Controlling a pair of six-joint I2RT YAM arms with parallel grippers.
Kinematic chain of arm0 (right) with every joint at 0, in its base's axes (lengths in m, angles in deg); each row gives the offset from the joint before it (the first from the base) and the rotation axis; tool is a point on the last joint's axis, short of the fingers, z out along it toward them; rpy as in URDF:
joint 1: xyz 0 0 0.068 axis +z
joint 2: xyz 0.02 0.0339 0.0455 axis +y
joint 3: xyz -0.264 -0.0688 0 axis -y
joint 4: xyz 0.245 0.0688 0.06 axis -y
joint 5: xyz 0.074 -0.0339 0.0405 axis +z
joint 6: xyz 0.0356 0 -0.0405 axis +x
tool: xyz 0 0 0 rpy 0 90 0
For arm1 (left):
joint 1: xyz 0 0 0.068 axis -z
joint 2: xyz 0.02 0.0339 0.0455 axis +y
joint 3: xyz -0.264 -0.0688 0 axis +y
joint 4: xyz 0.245 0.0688 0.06 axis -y
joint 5: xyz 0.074 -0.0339 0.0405 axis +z
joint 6: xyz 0.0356 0 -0.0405 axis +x
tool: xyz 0 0 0 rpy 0 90 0
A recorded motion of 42 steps. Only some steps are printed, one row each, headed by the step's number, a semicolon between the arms.
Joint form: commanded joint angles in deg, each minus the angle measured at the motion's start. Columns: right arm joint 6, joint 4, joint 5, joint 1, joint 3, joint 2; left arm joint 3, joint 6, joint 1, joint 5, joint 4, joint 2.
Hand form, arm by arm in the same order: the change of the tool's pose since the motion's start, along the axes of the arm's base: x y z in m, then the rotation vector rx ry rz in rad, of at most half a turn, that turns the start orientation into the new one. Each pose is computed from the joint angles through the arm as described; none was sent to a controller.
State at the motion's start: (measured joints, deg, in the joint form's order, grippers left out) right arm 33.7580 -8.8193 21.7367 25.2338 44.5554 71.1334; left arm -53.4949 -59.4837 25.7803 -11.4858 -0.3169 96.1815
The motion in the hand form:
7: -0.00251 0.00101 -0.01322 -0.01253 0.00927 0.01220; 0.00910 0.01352 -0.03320 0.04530 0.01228 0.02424
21: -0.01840 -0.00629 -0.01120 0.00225 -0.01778 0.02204; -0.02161 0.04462 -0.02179 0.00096 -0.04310 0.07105
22: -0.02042 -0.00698 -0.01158 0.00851 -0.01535 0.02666; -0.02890 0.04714 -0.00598 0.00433 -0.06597 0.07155
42: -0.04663 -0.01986 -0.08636 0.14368 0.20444 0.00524; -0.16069 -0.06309 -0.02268 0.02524 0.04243 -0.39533
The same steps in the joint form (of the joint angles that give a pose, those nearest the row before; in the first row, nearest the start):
7: -0.54 1.96 -0.03 0.43 -2.37 0.58; 2.33 2.36 -2.57 0.59 5.05 4.89
21: -0.80 1.88 0.50 0.43 -5.53 -4.33; 12.19 1.91 -5.74 -0.56 8.85 -5.19
22: -0.62 1.88 0.93 0.43 -5.97 -4.86; 12.27 2.35 -5.65 -0.03 5.88 -9.30
42: 10.36 16.81 8.24 -0.71 -22.58 -3.11; 19.65 -4.85 29.06 4.28 2.86 -14.81

